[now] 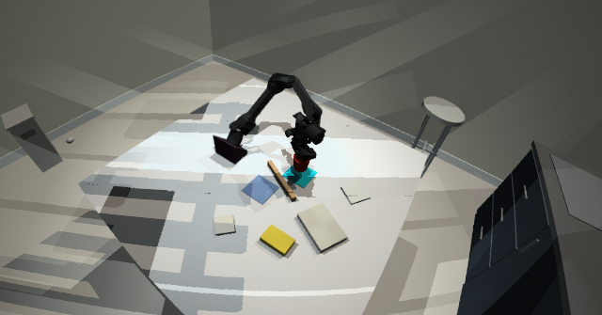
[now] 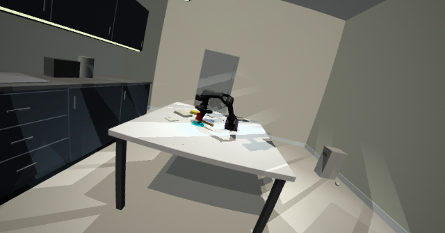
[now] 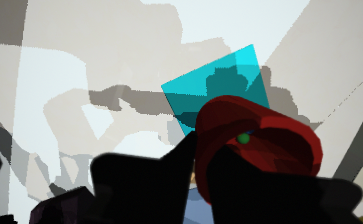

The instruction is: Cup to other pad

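Now: gripper tip 4 cm short of the green marble, 3 cm to the left of it and 2 cm above it. Round my gripper tip: cyan pad 9 cm below, 3 cm ahead, 1 cm to the right; red cup 3 cm ahead, 2 cm to the right; wooden bar 10 cm to the right, 8 cm below, 1 cm behind.
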